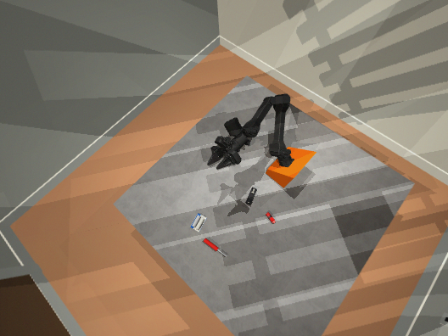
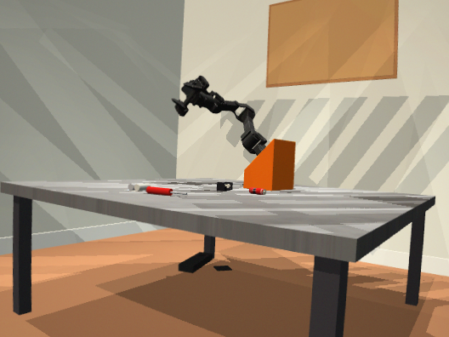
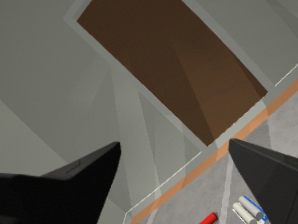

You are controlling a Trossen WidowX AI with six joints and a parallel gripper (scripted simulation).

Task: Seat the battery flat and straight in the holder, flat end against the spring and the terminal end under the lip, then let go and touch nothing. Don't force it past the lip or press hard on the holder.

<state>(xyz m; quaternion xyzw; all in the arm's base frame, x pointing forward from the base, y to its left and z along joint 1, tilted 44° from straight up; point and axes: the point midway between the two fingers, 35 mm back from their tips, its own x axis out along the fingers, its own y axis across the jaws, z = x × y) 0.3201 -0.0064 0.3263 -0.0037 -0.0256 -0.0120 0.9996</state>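
My gripper tip is 6 cm past the battery, 36 cm to the right of it and 37 cm above it. Round my gripper tip: battery pack (23 cm ahead, 5 cm to the left, 38 cm below); red-handled screwdriver (27 cm ahead, 23 cm to the left, 37 cm below).
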